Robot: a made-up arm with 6 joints.
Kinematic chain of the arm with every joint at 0, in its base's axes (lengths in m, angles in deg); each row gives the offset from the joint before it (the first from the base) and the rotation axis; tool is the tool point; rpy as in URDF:
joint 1: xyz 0 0 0.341 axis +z
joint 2: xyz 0 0 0 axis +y
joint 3: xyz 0.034 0 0.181 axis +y
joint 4: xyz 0.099 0 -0.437 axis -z
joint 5: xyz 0 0 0 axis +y
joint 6: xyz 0.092 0 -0.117 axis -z
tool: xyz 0 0 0 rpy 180 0 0
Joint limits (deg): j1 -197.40..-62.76 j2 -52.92..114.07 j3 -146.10..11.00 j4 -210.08..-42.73 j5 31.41..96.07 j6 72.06..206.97
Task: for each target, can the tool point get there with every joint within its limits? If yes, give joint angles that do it. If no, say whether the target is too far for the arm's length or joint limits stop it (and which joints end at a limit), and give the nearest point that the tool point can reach.
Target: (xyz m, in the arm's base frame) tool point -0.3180 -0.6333 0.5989
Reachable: yes | joints -113.33 38.30 -133.73 -68.14 55.54 147.67
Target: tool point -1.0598 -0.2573 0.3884
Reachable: no: too far | nearest point -0.7562 -0.1836 0.3748 | short by 0.313 m
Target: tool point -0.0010 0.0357 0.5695
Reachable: no: joint limits stop it (at a limit: joint 2, joint 3, joint 4, joint 5) | nearest point -0.0081 0.2876 0.5274 | short by 0.255 m
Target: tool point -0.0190 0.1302 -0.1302
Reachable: yes | joints -87.72 69.24 -28.39 -67.49 43.94 137.15
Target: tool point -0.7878 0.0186 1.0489
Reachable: no: too far | nearest point -0.5793 0.0137 0.8615 | short by 0.280 m
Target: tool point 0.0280 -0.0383 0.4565
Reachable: no: joint limits stop it (at a limit: joint 1, joint 2, joint 3, joint 4, joint 5) | nearest point 0.2877 -0.0005 0.5274 | short by 0.272 m
